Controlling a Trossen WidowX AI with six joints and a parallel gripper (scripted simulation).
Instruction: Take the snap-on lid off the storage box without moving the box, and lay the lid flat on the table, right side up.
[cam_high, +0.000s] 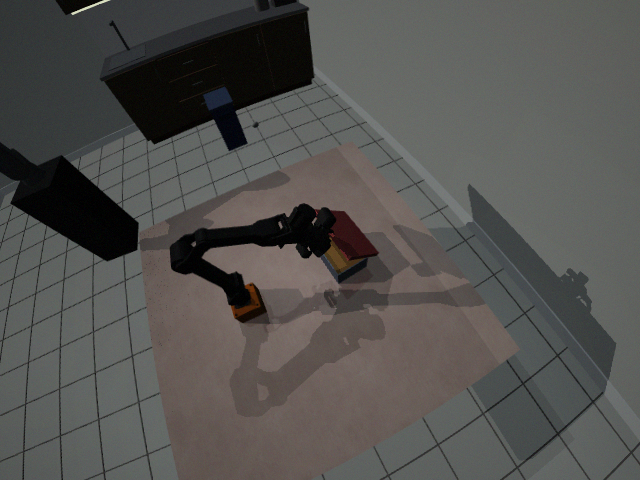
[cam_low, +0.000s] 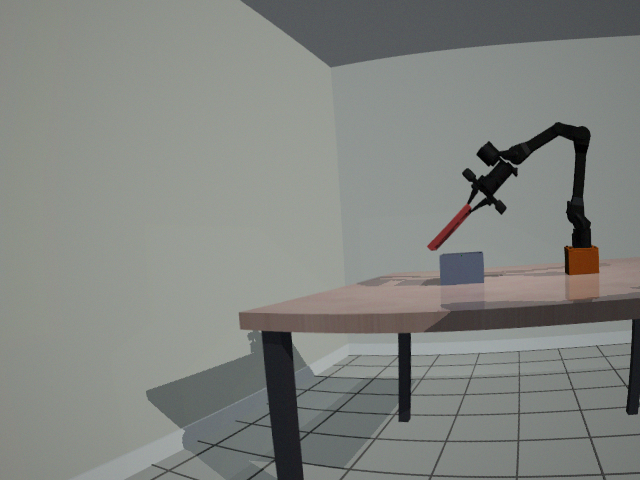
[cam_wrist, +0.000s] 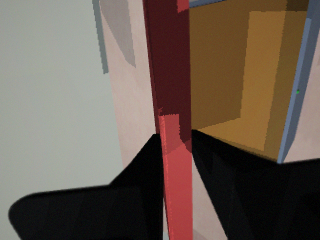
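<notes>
Now: gripper tip 60 mm short of the red lid, 50 mm above it and 10 mm to the right of it. The rest, counted from my gripper tip: storage box (180 mm below, 30 mm ahead, 10 mm to the left).
</notes>
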